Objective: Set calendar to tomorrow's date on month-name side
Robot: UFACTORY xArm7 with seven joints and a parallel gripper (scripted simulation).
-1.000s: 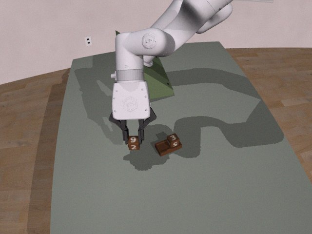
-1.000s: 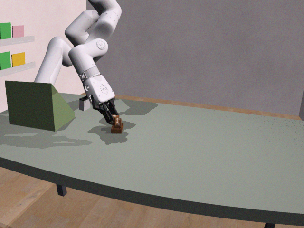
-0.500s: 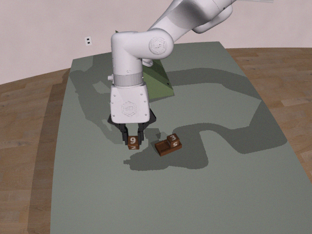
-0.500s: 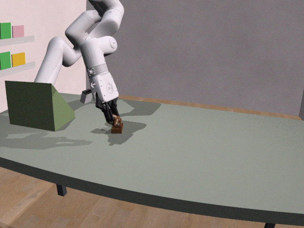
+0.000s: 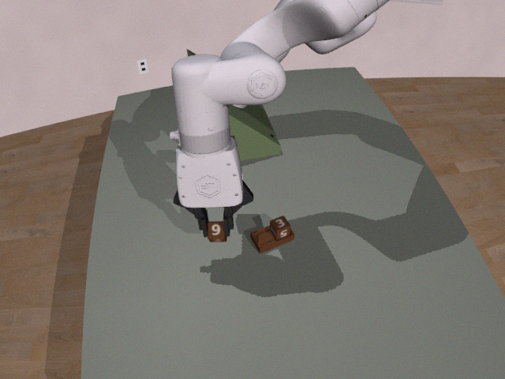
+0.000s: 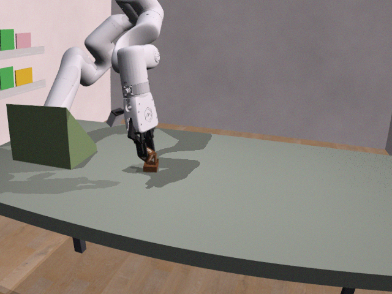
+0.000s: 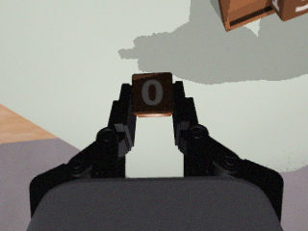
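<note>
The brown cube lies 2 cm below my hand. From my hand the other things lie so: tray 10 cm to the left, 9 cm below, 3 cm behind.
</note>
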